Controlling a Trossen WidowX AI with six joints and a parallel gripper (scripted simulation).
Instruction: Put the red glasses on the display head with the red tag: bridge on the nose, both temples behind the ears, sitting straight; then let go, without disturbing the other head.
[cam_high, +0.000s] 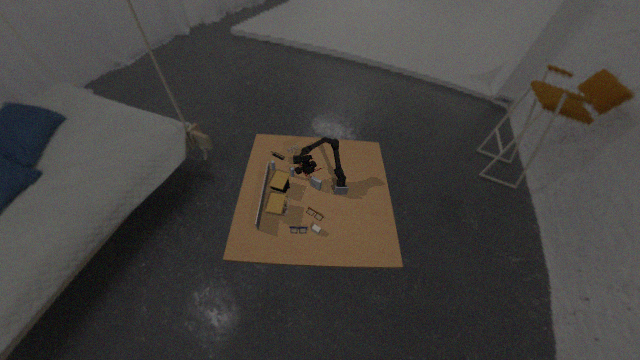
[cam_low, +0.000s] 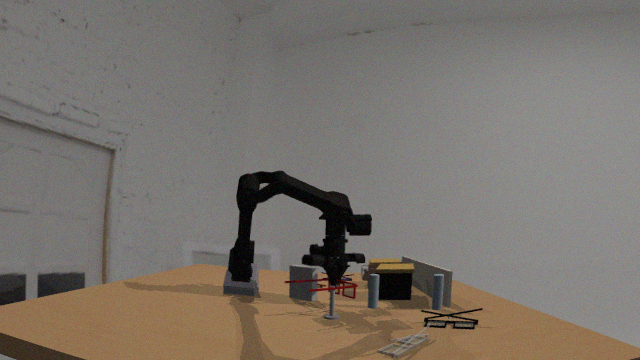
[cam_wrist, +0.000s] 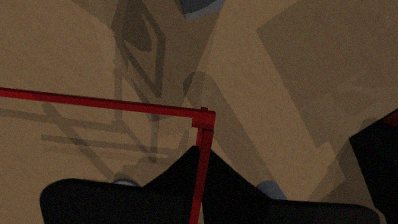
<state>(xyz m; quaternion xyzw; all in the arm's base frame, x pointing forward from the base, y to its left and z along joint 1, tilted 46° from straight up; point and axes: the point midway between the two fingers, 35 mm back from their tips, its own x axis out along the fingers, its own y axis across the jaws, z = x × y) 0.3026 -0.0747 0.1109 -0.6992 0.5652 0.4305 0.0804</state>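
The grey block is 9 cm behind my gripper tip and 10 cm to the left of it. From my gripper tip the other things lie so: thin grey stand (1 cm behind, 12 cm to the right, 3 cm below); small white block (9 cm behind, 51 cm to the left, 3 cm below); low wall (34 cm ahead, 21 cm to the left).
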